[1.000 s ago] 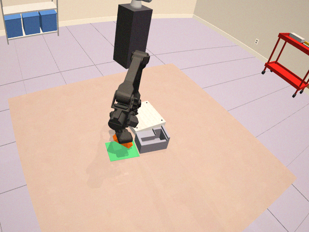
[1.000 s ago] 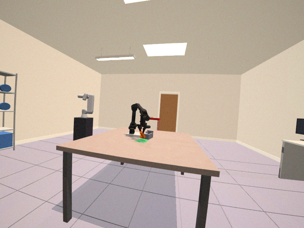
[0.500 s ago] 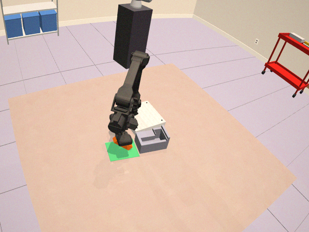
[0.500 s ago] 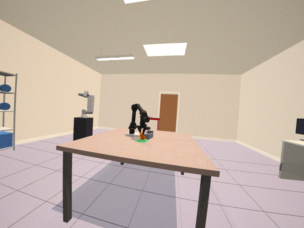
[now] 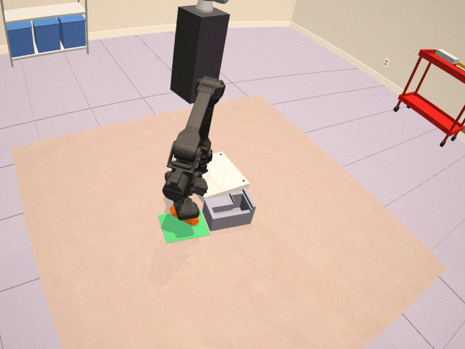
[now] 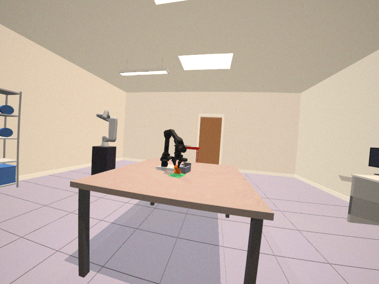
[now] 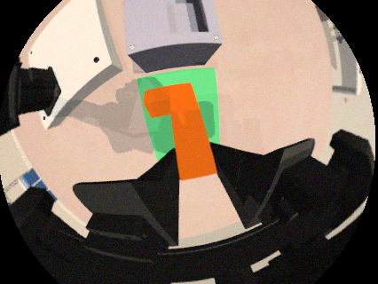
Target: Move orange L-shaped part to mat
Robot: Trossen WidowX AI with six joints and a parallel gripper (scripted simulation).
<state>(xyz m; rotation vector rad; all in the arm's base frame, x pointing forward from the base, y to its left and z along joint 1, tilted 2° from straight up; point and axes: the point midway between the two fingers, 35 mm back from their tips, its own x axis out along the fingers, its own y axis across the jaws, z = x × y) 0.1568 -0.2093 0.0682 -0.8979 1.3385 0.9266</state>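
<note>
The orange L-shaped part lies 3 cm to the left of my gripper tip and 3 cm below it. Also, from my gripper tip: green mat 1 cm ahead, 2 cm to the left, 9 cm below.
</note>
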